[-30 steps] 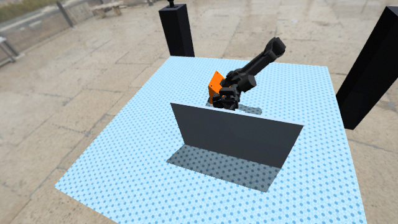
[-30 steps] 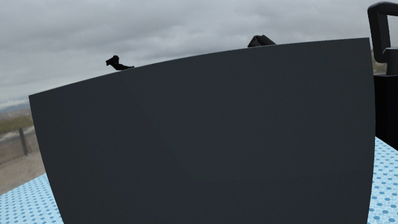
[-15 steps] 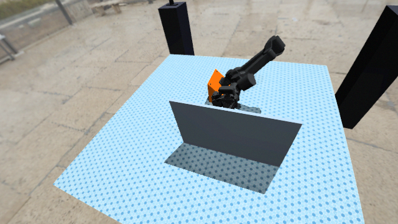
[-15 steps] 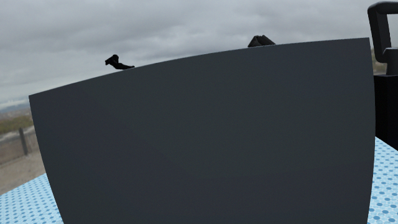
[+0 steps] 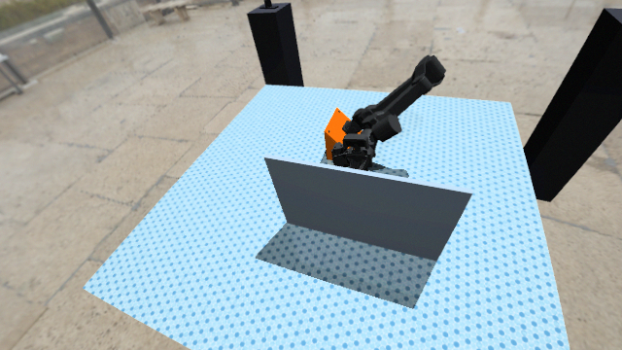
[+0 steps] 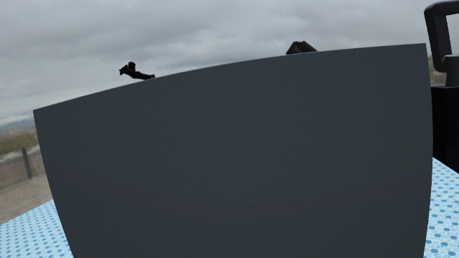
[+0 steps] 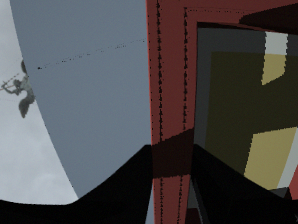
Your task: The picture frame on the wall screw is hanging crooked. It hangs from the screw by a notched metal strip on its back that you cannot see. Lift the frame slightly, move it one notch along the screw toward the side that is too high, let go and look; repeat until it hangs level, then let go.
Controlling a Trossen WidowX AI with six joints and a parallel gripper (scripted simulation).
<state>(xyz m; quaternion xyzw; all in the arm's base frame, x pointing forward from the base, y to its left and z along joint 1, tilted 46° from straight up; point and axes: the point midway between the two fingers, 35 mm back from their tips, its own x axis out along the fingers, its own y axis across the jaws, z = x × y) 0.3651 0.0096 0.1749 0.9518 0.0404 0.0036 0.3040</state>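
My gripper tip is now 10 mm short of the picture frame, 10 mm to the right of it and 50 mm above it. Also, from my gripper tip: grey wall panel 20 mm ahead, 20 mm to the left, 60 mm below.
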